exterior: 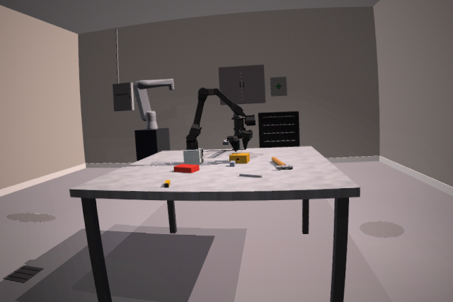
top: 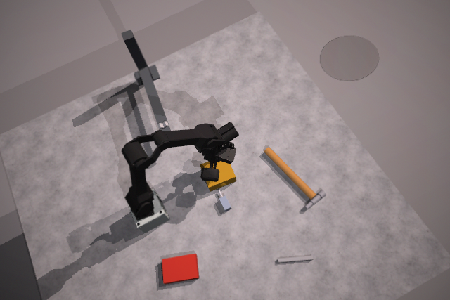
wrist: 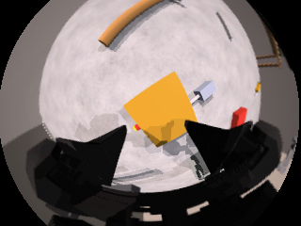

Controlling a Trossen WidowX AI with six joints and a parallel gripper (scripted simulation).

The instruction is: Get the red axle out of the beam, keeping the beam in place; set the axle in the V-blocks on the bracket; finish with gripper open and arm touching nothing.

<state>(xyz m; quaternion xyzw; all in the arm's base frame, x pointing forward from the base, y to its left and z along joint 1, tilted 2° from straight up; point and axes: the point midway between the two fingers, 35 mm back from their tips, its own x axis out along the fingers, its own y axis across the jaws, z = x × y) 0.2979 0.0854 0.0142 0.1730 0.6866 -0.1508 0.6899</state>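
The orange block is 50 mm below my gripper tip and 20 mm to the right of it. Round my gripper tip: red block: 310 mm to the right, 240 mm behind, 60 mm below; grey-blue block: 120 mm to the right, 60 mm below, 20 mm behind; thin grey rod: 410 mm to the right, 160 mm ahead, 60 mm below.
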